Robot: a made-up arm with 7 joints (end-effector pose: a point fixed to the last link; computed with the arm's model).
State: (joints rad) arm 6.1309 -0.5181 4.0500 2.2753 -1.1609 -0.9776 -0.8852
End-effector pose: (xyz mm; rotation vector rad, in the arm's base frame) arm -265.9 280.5 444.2 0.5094 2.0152 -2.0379
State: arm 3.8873 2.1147 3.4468 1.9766 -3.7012 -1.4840 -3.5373
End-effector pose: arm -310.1 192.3 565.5 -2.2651 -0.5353 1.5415
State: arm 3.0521 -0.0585 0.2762 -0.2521 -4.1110 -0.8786 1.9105
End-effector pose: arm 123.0 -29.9 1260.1 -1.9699 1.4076 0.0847
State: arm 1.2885 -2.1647 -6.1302 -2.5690 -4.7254 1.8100 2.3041
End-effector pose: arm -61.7 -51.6 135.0 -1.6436 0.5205 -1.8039
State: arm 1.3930 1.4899 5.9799 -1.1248 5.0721 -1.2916 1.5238
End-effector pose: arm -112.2 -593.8 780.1 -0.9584 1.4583 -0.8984
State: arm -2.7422 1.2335 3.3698 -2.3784 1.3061 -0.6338 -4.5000
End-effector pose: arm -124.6 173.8 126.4 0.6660 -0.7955 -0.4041
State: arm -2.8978 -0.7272 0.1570 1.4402 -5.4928 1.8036 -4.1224
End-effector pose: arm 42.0 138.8 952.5 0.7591 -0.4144 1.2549
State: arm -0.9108 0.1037 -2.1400 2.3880 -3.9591 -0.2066 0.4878
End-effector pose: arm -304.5 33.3 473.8 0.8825 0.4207 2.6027
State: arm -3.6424 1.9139 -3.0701 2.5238 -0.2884 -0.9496 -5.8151
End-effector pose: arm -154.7 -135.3 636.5 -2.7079 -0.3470 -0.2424
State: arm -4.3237 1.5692 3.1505 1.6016 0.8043 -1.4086 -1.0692
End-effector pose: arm -225.0 -421.7 801.3 1.5871 1.4225 1.6484
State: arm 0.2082 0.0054 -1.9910 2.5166 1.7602 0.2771 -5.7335
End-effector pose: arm -25.0 273.6 428.8 0.6018 -0.4388 0.8212
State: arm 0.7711 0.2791 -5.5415 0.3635 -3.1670 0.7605 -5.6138
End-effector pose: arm 152.3 -291.9 1213.5 2.6373 1.4698 -0.3509
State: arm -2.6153 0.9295 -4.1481 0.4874 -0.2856 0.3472 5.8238
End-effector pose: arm -405.0 486.1 999.7 2.1056 1.0039 -0.4917
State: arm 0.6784 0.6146 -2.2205 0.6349 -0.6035 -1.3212 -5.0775
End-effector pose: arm 434.0 -114.0 1088.6 -1.6512 -0.5787 0.7308
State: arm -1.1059 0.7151 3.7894 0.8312 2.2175 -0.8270 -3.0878
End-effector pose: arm -55.6 295.6 1124.3 -1.8088 1.6185 0.2231
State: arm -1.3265 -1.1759 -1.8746 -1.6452 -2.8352 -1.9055 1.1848
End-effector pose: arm 263.5 -459.8 705.4 -1.7128 1.2728 -0.0131
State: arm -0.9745 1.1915 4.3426 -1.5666 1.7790 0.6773 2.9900
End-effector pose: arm 621.5 160.0 325.7 0.0809 -0.5809 -0.6998
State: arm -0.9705 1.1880 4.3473 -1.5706 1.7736 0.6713 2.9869
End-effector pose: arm 622.2 155.0 328.8 0.0838 -0.5917 -0.7151
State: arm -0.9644 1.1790 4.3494 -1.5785 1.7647 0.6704 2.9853
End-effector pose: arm 621.8 148.6 332.6 0.0937 -0.5955 -0.7367
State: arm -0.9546 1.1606 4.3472 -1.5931 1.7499 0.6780 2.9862
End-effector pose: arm 619.7 139.7 337.8 0.1159 -0.5877 -0.7693
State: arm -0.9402 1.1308 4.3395 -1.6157 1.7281 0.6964 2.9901
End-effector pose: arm 615.2 128.1 344.3 0.1536 -0.5653 -0.8142
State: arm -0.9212 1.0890 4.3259 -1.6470 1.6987 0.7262 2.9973
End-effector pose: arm 608.0 114.1 352.1 0.2094 -0.5274 -0.8701
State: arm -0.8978 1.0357 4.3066 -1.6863 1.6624 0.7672 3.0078
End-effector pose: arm 597.7 98.9 360.9 0.2845 -0.4752 -0.9329
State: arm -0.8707 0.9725 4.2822 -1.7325 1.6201 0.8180 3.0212
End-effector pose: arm 584.6 83.6 370.8 0.3788 -0.4114 -0.9977
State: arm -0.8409 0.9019 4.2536 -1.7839 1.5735 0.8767 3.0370
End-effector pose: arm 568.9 69.3 381.6 0.4903 -0.3399 -1.0583
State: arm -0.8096 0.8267 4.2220 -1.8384 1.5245 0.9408 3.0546
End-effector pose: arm 551.4 57.1 393.1 0.6154 -0.2651 -1.1094
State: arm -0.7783 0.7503 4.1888 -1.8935 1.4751 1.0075 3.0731
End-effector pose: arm 532.9 47.5 405.3 0.7484 -0.1918 -1.1471
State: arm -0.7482 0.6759 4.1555 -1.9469 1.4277 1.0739 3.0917
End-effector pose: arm 514.2 40.3 417.8 0.8825 -0.1236 -1.1697
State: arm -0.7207 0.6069 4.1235 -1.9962 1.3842 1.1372 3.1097
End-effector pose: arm 496.3 35.4 430.1 1.0104 -0.0634 -1.1775
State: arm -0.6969 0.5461 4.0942 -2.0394 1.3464 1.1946 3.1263
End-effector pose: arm 480.0 32.4 441.4 1.1252 -0.0127 -1.1732
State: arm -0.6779 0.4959 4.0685 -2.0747 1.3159 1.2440 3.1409
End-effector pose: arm 466.1 31.2 451.1 1.2213 0.0284 -1.1597
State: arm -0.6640 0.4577 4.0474 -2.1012 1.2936 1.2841 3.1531
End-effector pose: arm 455.3 31.4 458.7 1.2952 0.0606 -1.1414
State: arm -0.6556 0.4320 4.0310 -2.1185 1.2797 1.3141 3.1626
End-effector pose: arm 447.8 32.9 464.0 1.3455 0.0853 -1.1212
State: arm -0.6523 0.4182 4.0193 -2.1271 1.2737 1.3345 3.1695
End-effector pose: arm 443.6 35.5 467.0 1.3735 0.1038 -1.1015
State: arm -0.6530 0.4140 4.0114 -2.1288 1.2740 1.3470 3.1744
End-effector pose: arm 442.0 39.0 468.0 1.3835 0.1175 -1.0833
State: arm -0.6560 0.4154 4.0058 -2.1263 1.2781 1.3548 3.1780
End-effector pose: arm 442.1 43.0 467.8 1.3830 0.1285 -1.0662
